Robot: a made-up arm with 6 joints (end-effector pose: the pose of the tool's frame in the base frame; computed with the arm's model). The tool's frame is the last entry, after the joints. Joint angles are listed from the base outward.
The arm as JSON. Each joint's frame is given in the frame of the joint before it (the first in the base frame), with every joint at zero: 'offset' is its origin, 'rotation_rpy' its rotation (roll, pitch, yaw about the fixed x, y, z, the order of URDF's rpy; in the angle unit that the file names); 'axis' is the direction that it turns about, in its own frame. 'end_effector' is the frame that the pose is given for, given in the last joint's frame.
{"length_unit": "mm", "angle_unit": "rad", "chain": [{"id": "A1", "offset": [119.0, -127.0, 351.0], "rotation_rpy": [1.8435, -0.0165, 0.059], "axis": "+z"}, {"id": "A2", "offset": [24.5, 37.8, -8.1], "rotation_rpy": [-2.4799, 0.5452, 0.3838], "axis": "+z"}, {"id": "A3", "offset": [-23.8, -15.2, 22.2], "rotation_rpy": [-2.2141, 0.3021, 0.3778], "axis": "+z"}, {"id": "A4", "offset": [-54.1, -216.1, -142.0], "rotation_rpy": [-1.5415, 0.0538, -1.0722], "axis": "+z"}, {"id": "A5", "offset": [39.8, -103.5, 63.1], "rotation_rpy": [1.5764, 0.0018, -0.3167], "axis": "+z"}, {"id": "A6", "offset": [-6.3, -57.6, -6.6], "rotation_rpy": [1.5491, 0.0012, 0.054], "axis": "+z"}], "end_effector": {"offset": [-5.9, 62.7, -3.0], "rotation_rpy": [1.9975, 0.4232, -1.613]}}
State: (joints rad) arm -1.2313 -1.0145 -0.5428 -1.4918 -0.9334 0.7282
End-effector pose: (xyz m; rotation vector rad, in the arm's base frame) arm 0.1695 -0.1462 0.5597 0.7050 1.8173 1.3111
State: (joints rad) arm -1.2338 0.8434 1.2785 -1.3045 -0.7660 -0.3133
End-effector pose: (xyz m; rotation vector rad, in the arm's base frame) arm 0.1554 0.0178 0.4587 0.4198 1.7253 -0.0775
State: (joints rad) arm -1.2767 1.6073 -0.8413 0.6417 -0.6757 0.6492
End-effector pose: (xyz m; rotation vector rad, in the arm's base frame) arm 0.3328 -0.1062 0.5428 -1.2487 -1.5972 0.5260
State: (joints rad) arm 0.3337 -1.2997 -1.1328 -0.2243 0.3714 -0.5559
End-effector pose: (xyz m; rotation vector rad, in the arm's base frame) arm 0.0315 0.0737 0.2446 -1.0177 1.8668 -2.1277
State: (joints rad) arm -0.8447 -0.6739 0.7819 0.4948 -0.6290 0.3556
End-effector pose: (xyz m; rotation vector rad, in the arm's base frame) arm 0.2639 0.0739 0.4032 1.6740 -0.8502 0.4118
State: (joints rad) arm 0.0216 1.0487 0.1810 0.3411 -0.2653 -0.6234
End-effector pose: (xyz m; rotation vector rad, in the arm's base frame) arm -0.1253 0.0079 0.3830 2.1966 0.0571 0.6416
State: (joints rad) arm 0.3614 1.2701 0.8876 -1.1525 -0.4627 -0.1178
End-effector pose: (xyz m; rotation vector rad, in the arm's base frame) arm -0.0055 -0.0246 0.4276 0.1230 0.6880 0.5103
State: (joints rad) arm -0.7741 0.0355 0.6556 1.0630 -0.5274 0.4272
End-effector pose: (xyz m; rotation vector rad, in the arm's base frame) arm 0.1589 0.1626 0.4035 2.0112 -0.6574 0.6199
